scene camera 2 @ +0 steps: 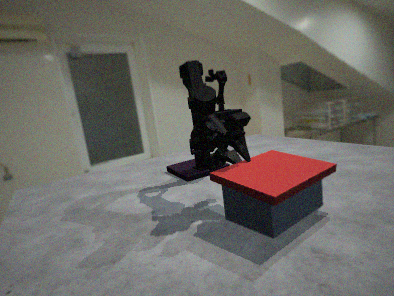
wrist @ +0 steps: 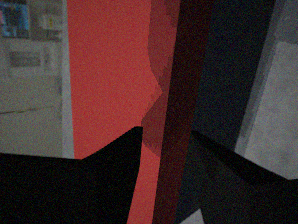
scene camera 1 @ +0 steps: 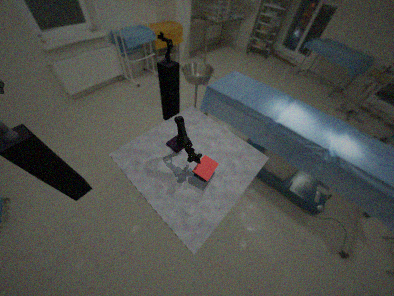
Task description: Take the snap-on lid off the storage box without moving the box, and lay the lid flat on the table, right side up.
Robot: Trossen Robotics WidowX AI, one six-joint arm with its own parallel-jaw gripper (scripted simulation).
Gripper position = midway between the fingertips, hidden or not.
In view: my gripper (scene camera 2: 247, 165), a red lid (scene camera 2: 272, 177) and a storage box (scene camera 2: 261, 217).
The red lid is seen too in the wrist view (wrist: 125, 70). My gripper also shows in the wrist view (wrist: 164, 136).
